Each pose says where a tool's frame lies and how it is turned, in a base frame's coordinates. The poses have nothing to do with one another.
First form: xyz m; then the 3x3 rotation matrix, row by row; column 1 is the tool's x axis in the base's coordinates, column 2 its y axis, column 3 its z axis. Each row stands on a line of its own.
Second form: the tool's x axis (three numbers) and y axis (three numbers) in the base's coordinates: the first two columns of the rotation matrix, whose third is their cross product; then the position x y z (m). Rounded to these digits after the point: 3 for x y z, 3 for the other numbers. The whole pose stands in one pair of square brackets.
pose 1, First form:
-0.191, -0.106, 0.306
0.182, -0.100, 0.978
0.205, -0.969, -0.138
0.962, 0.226, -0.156
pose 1, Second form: [0.182, 0.205, 0.962, -0.100, -0.969, 0.226, -0.191, -0.106, 0.306]
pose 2, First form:
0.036, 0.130, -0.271
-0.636, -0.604, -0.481
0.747, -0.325, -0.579
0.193, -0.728, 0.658
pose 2, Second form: [-0.636, 0.747, 0.193, -0.604, -0.325, -0.728, 0.036, 0.130, -0.271]
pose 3, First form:
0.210, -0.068, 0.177
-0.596, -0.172, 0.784
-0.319, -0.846, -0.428
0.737, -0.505, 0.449
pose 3, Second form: [-0.596, -0.319, 0.737, -0.172, -0.846, -0.505, 0.210, -0.068, 0.177]
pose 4, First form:
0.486, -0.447, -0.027
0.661, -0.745, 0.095
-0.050, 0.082, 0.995
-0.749, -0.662, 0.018
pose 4, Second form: [0.661, -0.050, -0.749, -0.745, 0.082, -0.662, 0.486, -0.447, -0.027]
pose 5, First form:
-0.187, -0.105, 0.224
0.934, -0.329, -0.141
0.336, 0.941, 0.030
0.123, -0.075, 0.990
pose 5, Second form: [0.934, 0.336, 0.123, -0.329, 0.941, -0.075, -0.187, -0.105, 0.224]
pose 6, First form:
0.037, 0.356, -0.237
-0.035, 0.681, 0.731
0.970, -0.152, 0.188
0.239, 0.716, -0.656
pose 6, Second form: [-0.035, 0.970, 0.239, 0.681, -0.152, 0.716, 0.037, 0.356, -0.237]
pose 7, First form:
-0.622, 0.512, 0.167
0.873, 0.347, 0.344
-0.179, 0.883, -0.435
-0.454, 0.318, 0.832
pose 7, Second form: [0.873, -0.179, -0.454, 0.347, 0.883, 0.318, -0.622, 0.512, 0.167]
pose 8, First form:
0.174, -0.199, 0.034
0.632, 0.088, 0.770
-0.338, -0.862, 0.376
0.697, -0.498, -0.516
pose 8, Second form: [0.632, -0.338, 0.697, 0.088, -0.862, -0.498, 0.174, -0.199, 0.034]
